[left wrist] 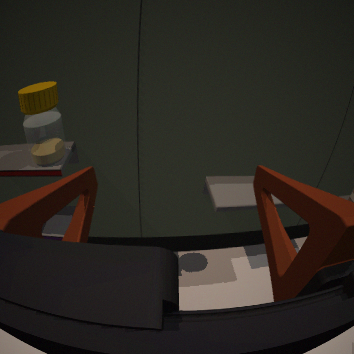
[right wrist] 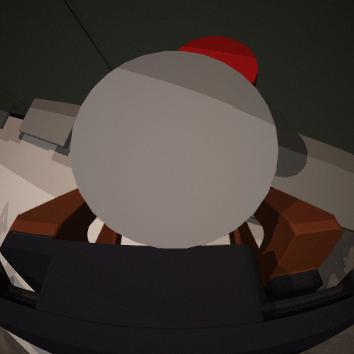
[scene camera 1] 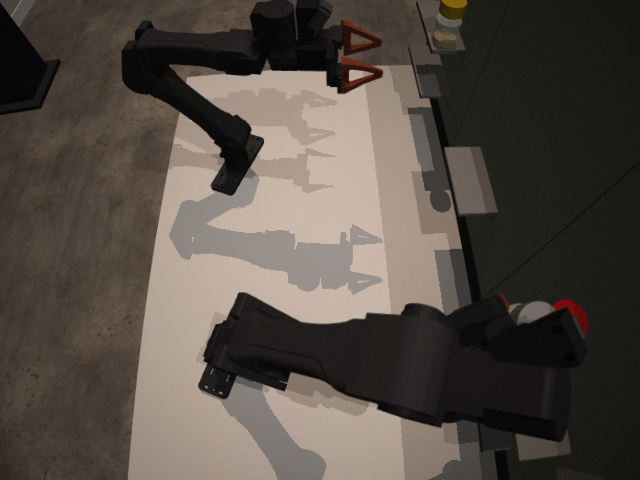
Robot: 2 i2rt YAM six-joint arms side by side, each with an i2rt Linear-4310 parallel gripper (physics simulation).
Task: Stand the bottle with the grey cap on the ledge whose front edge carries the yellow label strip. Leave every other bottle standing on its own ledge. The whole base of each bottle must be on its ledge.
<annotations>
My left gripper shows in the left wrist view and in scene camera 1; in the right wrist view it is out of frame. The same spot on a bare ledge: [right wrist: 49, 120] is [scene camera 1: 470, 184]. One and the same spot on my left gripper: [left wrist: 128, 286] is [scene camera 1: 336, 36].
</annotations>
